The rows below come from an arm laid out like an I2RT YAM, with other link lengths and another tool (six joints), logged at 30 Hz.
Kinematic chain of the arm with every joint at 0, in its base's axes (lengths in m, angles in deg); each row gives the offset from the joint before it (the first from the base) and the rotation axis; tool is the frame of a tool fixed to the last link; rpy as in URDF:
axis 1: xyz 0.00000 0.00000 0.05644 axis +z
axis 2: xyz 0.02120 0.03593 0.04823 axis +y
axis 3: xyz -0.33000 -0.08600 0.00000 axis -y
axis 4: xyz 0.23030 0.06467 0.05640 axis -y
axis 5: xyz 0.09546 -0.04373 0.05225 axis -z
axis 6: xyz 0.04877 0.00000 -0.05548 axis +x
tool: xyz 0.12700 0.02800 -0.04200 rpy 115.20 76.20 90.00
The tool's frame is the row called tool.
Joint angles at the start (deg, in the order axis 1, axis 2, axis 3, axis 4, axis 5, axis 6):
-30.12, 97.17, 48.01, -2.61, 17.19, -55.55
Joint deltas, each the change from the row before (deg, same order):
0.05, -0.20, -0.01, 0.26, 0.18, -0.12
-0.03, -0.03, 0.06, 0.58, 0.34, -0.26
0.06, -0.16, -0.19, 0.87, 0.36, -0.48
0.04, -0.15, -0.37, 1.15, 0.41, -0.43
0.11, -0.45, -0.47, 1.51, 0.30, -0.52
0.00, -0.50, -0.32, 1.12, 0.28, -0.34
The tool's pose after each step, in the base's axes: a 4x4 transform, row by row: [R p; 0 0 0 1], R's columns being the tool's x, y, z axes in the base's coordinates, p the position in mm. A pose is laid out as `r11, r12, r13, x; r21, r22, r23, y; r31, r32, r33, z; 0, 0, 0, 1`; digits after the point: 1 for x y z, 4 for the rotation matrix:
-0.9300, 0.1791, 0.3209, 276.2; -0.1976, 0.4925, -0.8476, -275.1; -0.3098, -0.8517, -0.4226, 63.2; 0, 0, 0, 1
-0.9286, 0.1840, 0.3223, 277.7; -0.2004, 0.4825, -0.8527, -277.5; -0.3124, -0.8564, -0.4112, 65.4; 0, 0, 0, 1
-0.9262, 0.1872, 0.3272, 279.1; -0.2079, 0.4705, -0.8576, -279.5; -0.3145, -0.8623, -0.3968, 67.8; 0, 0, 0, 1
-0.9237, 0.1926, 0.3312, 280.3; -0.2142, 0.4572, -0.8632, -281.5; -0.3177, -0.8683, -0.3811, 69.8; 0, 0, 0, 1
-0.9177, 0.2037, 0.3410, 282.8; -0.2250, 0.4408, -0.8689, -283.6; -0.3273, -0.8742, -0.3587, 74.0; 0, 0, 0, 1
-0.9128, 0.2159, 0.3466, 284.3; -0.2313, 0.4263, -0.8745, -285.6; -0.3366, -0.8784, -0.3392, 78.5; 0, 0, 0, 1

